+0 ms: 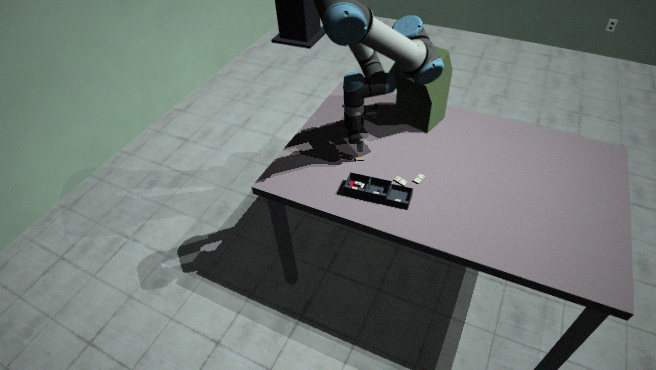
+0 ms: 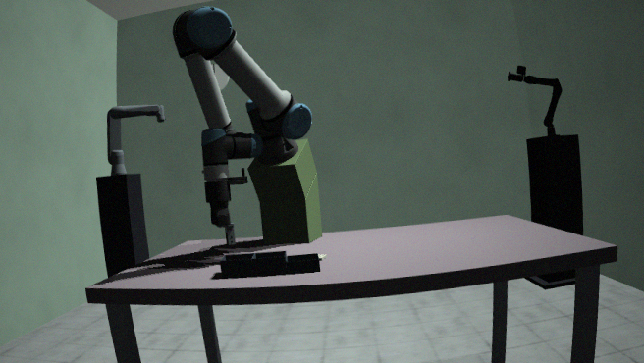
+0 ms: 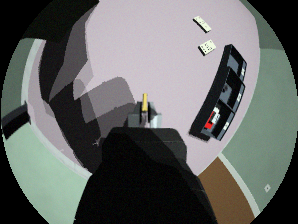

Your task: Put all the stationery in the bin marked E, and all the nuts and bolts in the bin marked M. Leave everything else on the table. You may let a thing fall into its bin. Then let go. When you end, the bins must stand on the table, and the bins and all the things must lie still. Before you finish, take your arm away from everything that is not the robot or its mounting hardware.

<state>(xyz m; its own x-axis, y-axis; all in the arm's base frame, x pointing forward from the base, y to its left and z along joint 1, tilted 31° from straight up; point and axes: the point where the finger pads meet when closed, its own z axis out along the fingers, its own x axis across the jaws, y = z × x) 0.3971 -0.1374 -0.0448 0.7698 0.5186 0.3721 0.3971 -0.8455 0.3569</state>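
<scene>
Now: hand 7 cm above the yellow thing and 1 cm to the left of it. Also, from my hand: red item: 16 cm ahead, 6 cm to the left, 6 cm below; then small grey object: 16 cm ahead, 6 cm to the left, 4 cm below.
</scene>
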